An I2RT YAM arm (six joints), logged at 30 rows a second.
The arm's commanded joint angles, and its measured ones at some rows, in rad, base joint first. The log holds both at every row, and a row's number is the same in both.
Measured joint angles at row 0: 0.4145, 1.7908, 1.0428, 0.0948, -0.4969, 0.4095
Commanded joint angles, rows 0 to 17: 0.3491, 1.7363, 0.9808, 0.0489, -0.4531, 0.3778; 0.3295, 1.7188, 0.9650, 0.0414, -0.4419, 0.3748; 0.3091, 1.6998, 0.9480, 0.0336, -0.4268, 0.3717; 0.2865, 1.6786, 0.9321, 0.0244, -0.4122, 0.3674; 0.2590, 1.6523, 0.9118, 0.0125, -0.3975, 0.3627; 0.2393, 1.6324, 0.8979, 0.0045, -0.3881, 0.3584; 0.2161, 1.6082, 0.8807, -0.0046, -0.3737, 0.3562; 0.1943, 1.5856, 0.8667, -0.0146, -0.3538, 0.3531; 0.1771, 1.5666, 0.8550, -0.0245, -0.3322, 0.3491; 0.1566, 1.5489, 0.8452, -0.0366, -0.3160, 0.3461; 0.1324, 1.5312, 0.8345, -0.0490, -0.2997, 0.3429; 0.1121, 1.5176, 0.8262, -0.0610, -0.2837, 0.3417; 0.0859, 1.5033, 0.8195, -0.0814, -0.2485, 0.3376; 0.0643, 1.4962, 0.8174, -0.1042, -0.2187, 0.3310; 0.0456, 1.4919, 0.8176, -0.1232, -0.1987, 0.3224; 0.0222, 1.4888, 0.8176, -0.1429, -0.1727, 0.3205; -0.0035, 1.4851, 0.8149, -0.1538, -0.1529, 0.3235; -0.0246, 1.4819, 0.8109, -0.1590, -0.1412, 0.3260
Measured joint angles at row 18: 0.0250, 1.4956, 0.8314, -0.0761, -0.2447, 0.3447
